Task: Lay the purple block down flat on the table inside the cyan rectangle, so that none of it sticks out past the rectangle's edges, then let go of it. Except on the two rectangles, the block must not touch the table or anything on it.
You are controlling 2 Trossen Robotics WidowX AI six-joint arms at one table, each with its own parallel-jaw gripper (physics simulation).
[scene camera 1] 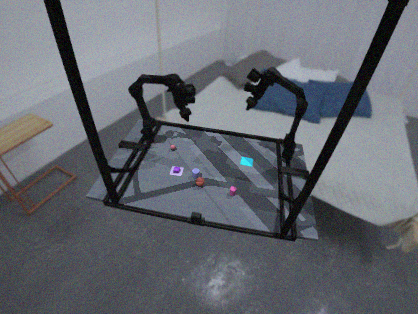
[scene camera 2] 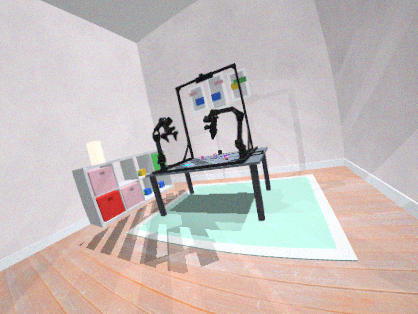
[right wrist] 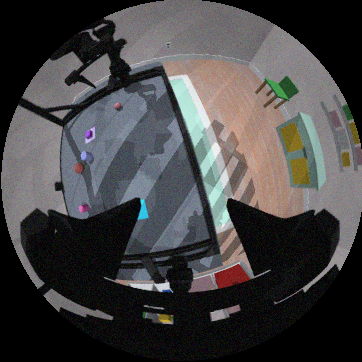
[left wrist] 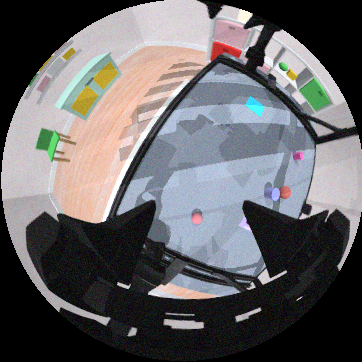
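Seen in the pictures: left gripper, fingertip midpoint: (scene camera 1: 186,117) (scene camera 2: 212,139) (right wrist: 107,77) (left wrist: 200,204); right gripper, fingertip midpoint: (scene camera 1: 249,106) (scene camera 2: 172,141) (right wrist: 184,202); left arm's base at its link origin: (scene camera 1: 148,138) (scene camera 2: 243,155) (right wrist: 125,80) (left wrist: 154,251); right arm's base at its link origin: (scene camera 1: 287,156) (scene camera 2: 163,168) (right wrist: 179,261) (left wrist: 249,68).
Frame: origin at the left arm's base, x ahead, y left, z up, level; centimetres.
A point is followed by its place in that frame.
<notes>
The small purple block (scene camera 1: 176,169) @(x 10.3, y -34.0, z 0.0 cm) (right wrist: 89,134) @(x 12.2, y -33.0, z -0.4 cm) rests on the pale lavender rectangle (scene camera 1: 173,173) @(x 8.4, y -34.3, z -0.8 cm) (left wrist: 244,223) @(x 10.0, y -31.3, z -1.4 cm) (right wrist: 93,131) @(x 10.8, y -31.6, z -1.3 cm), left of the table's middle in scene camera 1. The block does not show in the left wrist view, where a finger covers part of that rectangle. The flat cyan rectangle (scene camera 1: 246,161) @(x 54.4, y -38.9, z -1.8 cm) (scene camera 2: 188,164) @(x 52.3, y -39.4, z -1.5 cm) (left wrist: 255,106) @(x 54.1, y -39.1, z -1.8 cm) (right wrist: 143,210) @(x 56.6, y -37.2, z -1.8 cm) lies farther right, with no block on it. My left gripper (scene camera 1: 186,114) @(x 22.9, y -12.3, z 19.9 cm) (scene camera 2: 212,131) @(x 22.9, y -12.3, z 19.9 cm) (left wrist: 200,204) @(x 22.9, y -12.3, z 19.9 cm) is open and empty, high above the table. My right gripper (scene camera 1: 248,97) (scene camera 2: 171,136) @(x 60.5, y -20.8, z 26.4 cm) (right wrist: 184,202) @(x 60.5, y -20.8, z 26.4 cm) is open and empty, also high.
A blue-violet cylinder (scene camera 1: 196,173) @(x 19.9, y -42.2, z 1.8 cm) (left wrist: 272,193) @(x 20.4, y -39.0, z 2.2 cm) (right wrist: 86,156) @(x 22.0, y -39.7, z 1.5 cm) and an orange-red ball (scene camera 1: 200,182) @(x 19.7, y -49.5, z 2.1 cm) (left wrist: 285,192) @(x 20.3, y -45.9, z 2.4 cm) (right wrist: 78,168) @(x 22.0, y -46.7, z 2.0 cm) stand near the block. A pink ball (scene camera 1: 173,147) @(x 13.5, y -15.1, z 0.6 cm) (left wrist: 197,217) @(x 14.2, y -14.0, z 1.3 cm) (right wrist: 118,106) @(x 15.0, y -14.0, z 0.0 cm) and a magenta cylinder (scene camera 1: 233,190) @(x 34.6, y -60.3, z 2.1 cm) (left wrist: 298,156) @(x 34.3, y -57.7, z 1.5 cm) (right wrist: 84,208) @(x 36.2, y -58.0, z 1.1 cm) stand farther off.
</notes>
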